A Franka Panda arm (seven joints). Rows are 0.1 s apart.
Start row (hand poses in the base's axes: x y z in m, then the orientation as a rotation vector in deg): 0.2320 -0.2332 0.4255 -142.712 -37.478 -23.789
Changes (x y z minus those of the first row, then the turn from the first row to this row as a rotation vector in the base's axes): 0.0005 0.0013 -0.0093 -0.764 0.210 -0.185; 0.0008 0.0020 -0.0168 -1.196 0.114 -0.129; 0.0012 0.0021 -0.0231 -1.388 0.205 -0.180; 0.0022 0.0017 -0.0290 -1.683 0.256 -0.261; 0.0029 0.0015 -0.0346 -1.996 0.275 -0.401; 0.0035 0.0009 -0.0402 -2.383 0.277 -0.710; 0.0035 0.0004 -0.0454 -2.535 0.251 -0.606; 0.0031 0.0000 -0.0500 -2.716 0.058 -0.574; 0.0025 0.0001 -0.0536 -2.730 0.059 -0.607; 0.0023 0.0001 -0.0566 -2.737 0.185 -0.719
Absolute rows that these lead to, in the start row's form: 0.2325 -0.2319 0.4162 -143.522 -37.445 -23.414; 0.2328 -0.2312 0.4087 -143.901 -37.708 -23.415; 0.2332 -0.2311 0.4024 -144.108 -37.678 -23.273; 0.2342 -0.2315 0.3965 -144.423 -37.665 -23.169; 0.2349 -0.2317 0.3909 -144.779 -37.598 -23.123; 0.2355 -0.2323 0.3853 -145.275 -37.356 -23.144; 0.2355 -0.2328 0.3801 -145.373 -37.550 -23.103; 0.2351 -0.2332 0.3755 -145.521 -37.732 -23.296; 0.2345 -0.2331 0.3719 -145.548 -37.696 -23.303; 0.2343 -0.2331 0.3689 -145.609 -37.509 -23.182
